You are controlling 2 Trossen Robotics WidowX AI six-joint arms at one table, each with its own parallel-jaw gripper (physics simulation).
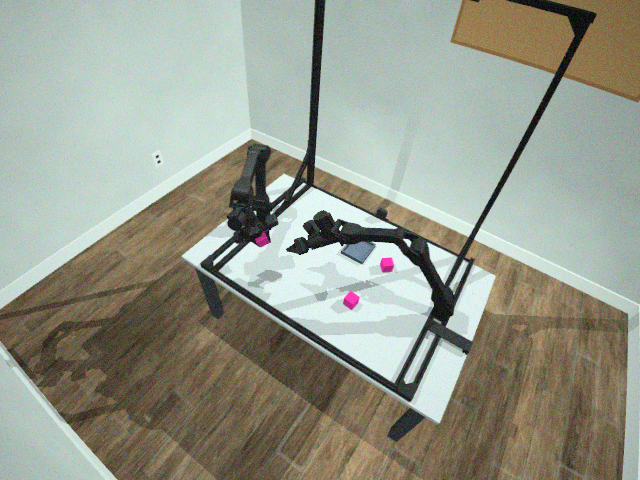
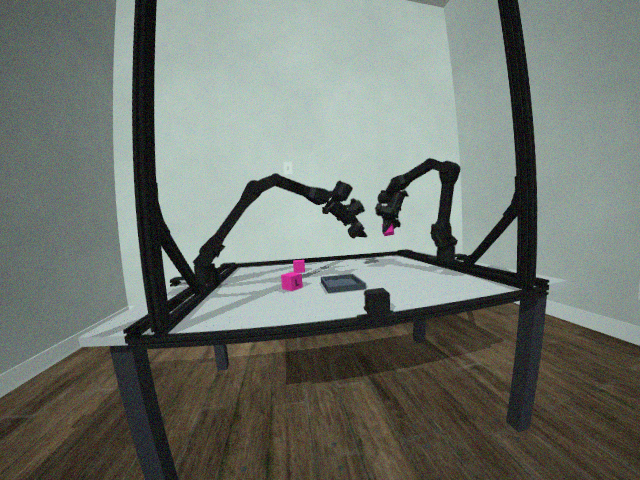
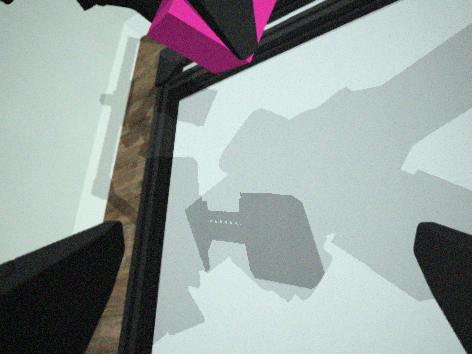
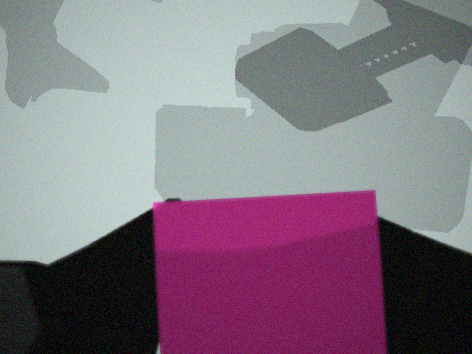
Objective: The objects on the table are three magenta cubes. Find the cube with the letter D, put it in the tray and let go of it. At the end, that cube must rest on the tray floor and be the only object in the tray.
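Places are measured from the left arm's base along level axes (x left, y back, z up), in centimetres.
Where they show: left gripper, fingertip midpoint: (image 1: 292,248) (image 2: 363,230) (image 3: 269,236); right gripper, fingertip midpoint: (image 1: 265,244) (image 2: 384,234) (image 3: 230,60) (image 4: 251,211); left arm's base, origin of the base link: (image 1: 440,314) (image 2: 206,281); right arm's base, origin of the base link: (image 1: 263,218) (image 2: 446,260).
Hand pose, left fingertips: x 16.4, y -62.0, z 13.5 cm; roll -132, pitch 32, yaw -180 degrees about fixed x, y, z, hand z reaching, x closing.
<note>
Each offset is from my left fingertips to the top centre of the thing. "pt": to the spot under its first point. Level surfaces: height alone.
My right gripper (image 1: 259,235) (image 2: 389,228) is shut on a magenta cube @(dz +2.9, dx +3.0, dy -13.2 cm) (image 1: 262,239) (image 2: 389,230) (image 3: 196,46) (image 4: 270,274) and holds it well above the table's far left corner. My left gripper (image 1: 292,248) (image 2: 358,232) is open and empty, in the air near the held cube. The dark grey tray @(dz -13.6, dx -27.8, dy +17.3 cm) (image 1: 359,251) (image 2: 344,288) lies empty on the white table @(dz -15.4 cm) (image 1: 375,343) (image 2: 437,286). Two more magenta cubes rest on the table: one (image 1: 387,264) (image 2: 298,266) near the tray, one (image 1: 351,300) (image 2: 291,281) farther out with a dark mark I cannot read.
A black frame (image 1: 309,333) (image 2: 318,329) runs around the table top, with tall posts (image 1: 315,95) (image 2: 144,143) at the corners. A small black box (image 2: 377,301) sits on the frame's rail beside the tray. The frame corner @(pt dz -13.1, dx +20.1, dy -27.3 cm) (image 3: 164,81) lies below the held cube.
</note>
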